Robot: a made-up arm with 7 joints.
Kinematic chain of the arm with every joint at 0, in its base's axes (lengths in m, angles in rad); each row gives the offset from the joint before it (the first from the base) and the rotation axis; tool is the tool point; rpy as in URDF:
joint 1: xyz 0 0 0.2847 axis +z
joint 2: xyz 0 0 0 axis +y
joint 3: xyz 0 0 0.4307 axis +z
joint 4: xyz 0.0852 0 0 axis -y
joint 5: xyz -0.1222 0 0.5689 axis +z
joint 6: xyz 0 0 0 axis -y
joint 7: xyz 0.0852 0 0 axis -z
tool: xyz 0 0 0 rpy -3.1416 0 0
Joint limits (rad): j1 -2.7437..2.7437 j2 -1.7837..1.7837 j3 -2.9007..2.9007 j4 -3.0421..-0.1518 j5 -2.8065..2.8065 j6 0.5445..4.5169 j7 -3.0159..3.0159
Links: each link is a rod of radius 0.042 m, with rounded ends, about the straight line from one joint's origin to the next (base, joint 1, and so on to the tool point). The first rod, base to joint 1, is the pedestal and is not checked.
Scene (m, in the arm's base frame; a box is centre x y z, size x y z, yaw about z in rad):
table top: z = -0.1
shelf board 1: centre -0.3 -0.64 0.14 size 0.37 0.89 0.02 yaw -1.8
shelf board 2: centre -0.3 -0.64 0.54 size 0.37 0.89 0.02 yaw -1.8
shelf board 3: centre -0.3 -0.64 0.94 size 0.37 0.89 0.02 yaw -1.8
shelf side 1: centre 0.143 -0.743 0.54 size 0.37 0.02 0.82 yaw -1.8
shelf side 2: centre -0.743 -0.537 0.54 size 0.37 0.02 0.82 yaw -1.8
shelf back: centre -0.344 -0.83 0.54 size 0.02 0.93 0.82 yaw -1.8
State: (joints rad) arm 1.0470 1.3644 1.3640 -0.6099 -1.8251 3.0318 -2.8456
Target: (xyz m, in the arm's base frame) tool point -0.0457 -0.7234 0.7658
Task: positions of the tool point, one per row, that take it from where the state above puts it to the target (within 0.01 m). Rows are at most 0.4 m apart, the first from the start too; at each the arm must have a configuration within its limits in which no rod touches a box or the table.
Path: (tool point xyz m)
1: -0.1622 0.9081 0.6535
2: -0.4208 0.6686 0.8093
3: -0.5289 0.3224 0.9203
4: -0.4579 -0.0334 0.9549
5: -0.2423 -0.2959 0.8998
6: 0.0301 -0.3982 0.7658
7: -0.0019 -0.5160 0.7794
8: -0.0306 -0.6250 0.7782
9: -0.0457 -0.7234 0.7658

